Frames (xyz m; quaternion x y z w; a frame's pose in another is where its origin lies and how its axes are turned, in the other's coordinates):
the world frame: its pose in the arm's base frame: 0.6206 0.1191 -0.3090 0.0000 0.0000 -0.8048 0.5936
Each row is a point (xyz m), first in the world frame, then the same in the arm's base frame.
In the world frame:
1: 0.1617 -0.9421 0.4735
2: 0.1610 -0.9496 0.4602
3: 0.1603 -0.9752 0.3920
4: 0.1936 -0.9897 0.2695
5: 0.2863 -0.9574 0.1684
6: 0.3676 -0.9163 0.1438
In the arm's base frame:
1: -0.3272 0.2428 0.1645
2: -0.3342 0.2457 0.1512
3: -0.3584 0.2539 0.0830
4: -0.3821 0.2264 -0.0395
5: -0.3786 0.1283 -0.1406
6: -0.3634 0.0385 -0.1652

